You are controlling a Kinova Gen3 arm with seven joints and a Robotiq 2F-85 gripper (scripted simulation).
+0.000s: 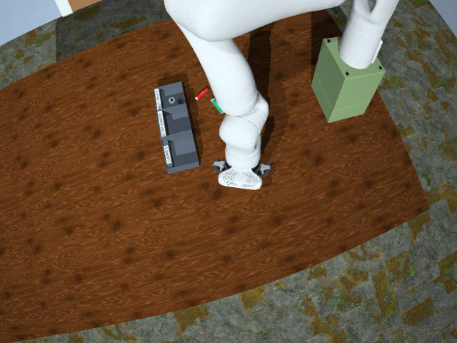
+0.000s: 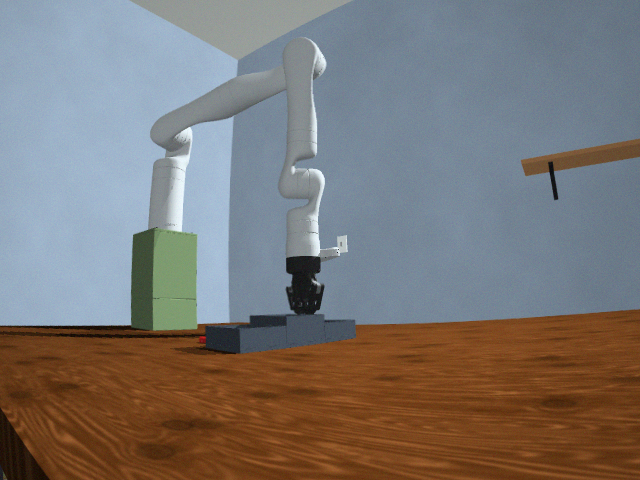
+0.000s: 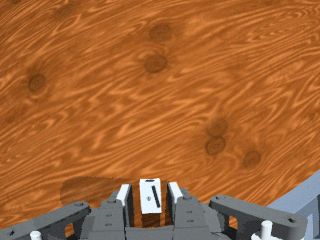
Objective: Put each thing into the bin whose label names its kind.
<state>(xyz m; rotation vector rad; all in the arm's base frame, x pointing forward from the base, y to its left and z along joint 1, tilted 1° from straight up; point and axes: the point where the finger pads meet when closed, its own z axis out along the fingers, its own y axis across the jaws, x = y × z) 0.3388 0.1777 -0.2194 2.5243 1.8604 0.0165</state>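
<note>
The white domino is 1 cm below my hand. Round my hand: red marker 27 cm to the right, 5 cm ahead, 2 cm below; green marker 22 cm to the right, 2 cm below, 1 cm ahead; yellow die 9 cm to the right, 2 cm below, 1 cm behind.
</note>
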